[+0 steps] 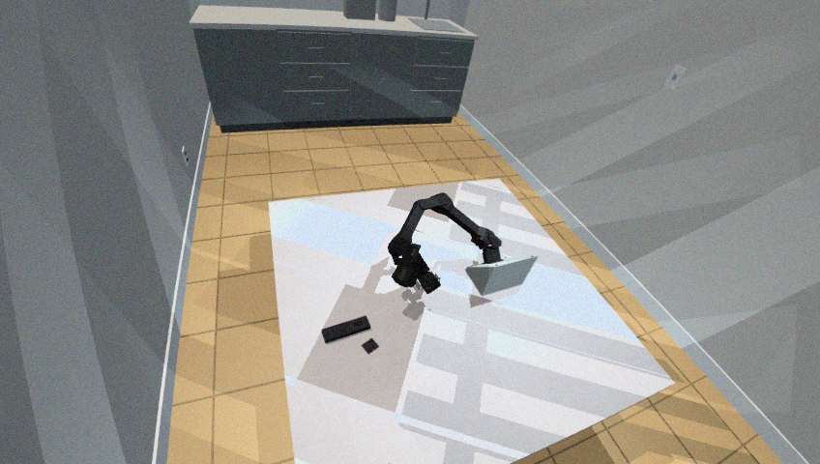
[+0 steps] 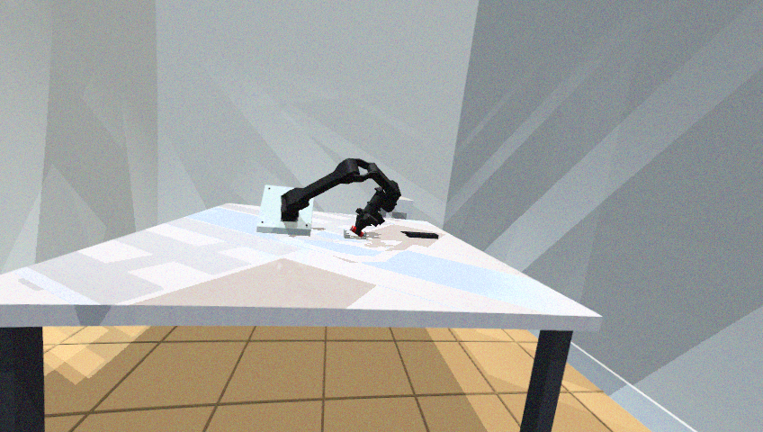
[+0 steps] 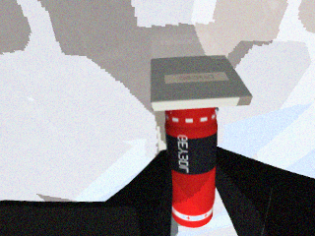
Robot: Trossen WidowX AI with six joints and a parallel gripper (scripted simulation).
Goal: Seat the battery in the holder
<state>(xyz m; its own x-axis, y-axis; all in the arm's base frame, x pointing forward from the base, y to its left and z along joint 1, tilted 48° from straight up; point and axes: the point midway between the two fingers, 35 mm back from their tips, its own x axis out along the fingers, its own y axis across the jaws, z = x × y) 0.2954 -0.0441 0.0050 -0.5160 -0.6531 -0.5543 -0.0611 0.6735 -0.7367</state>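
Now: gripper tip 10 mm below the battery. Also, from my gripper tip: flat black bar: 360 mm ahead, 100 mm to the left, 10 mm below; small black square: 300 mm ahead, 180 mm to the left, 20 mm below.
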